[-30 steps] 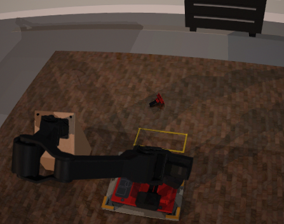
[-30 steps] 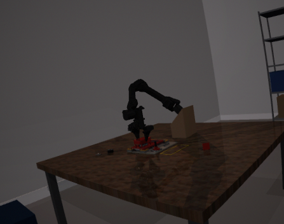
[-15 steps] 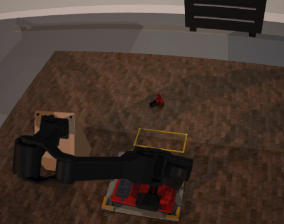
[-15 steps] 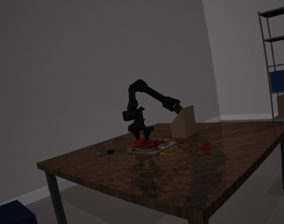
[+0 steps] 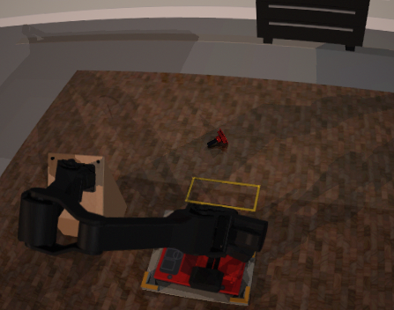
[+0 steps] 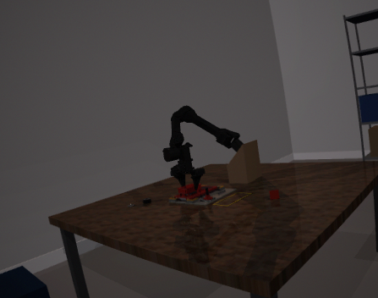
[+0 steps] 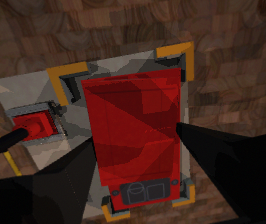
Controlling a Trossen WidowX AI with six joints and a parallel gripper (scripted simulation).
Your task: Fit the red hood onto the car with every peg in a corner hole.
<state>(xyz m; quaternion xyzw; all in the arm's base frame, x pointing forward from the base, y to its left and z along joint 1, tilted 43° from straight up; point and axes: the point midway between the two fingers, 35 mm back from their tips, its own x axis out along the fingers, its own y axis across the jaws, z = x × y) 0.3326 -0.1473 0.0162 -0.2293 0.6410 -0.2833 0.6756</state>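
Now: gripper tip 20 mm above the grey engine block. From my gripper tip the other things lie so: red hood 10 mm ahead, 10 mm above; grey jig 40 mm behind, 30 mm below, 20 mm to the left.
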